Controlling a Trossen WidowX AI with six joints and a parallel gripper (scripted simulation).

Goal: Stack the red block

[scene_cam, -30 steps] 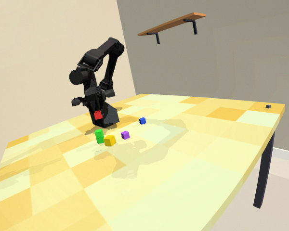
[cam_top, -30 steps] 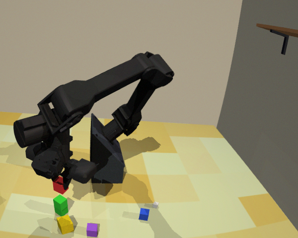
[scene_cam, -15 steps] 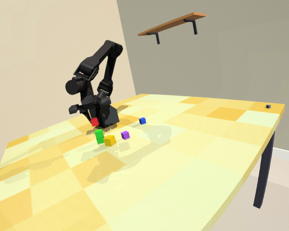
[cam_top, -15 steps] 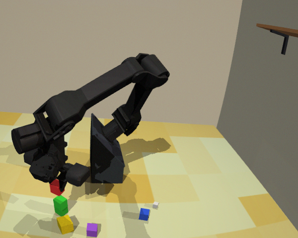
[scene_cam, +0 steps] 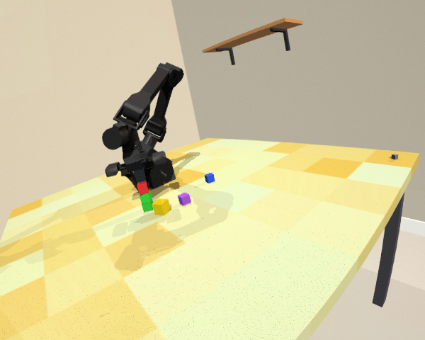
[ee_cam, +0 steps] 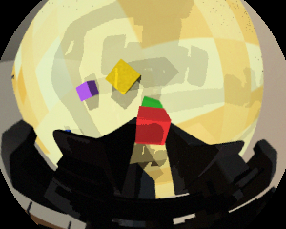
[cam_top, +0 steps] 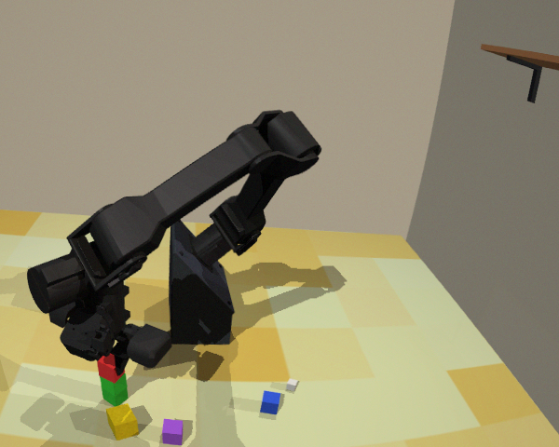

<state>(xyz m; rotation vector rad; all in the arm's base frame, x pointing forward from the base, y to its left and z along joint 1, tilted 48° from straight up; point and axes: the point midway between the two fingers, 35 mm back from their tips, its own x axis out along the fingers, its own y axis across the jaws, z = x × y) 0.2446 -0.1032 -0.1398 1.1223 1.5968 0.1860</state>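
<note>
The red block lies 10 mm above my gripper tip. The rest, counted from my gripper tip: yellow block (60 mm ahead, 10 mm to the left, 50 mm below); purple block (80 mm ahead, 80 mm to the left, 60 mm below); blue block (40 mm ahead, 250 mm to the left, 60 mm below).
</note>
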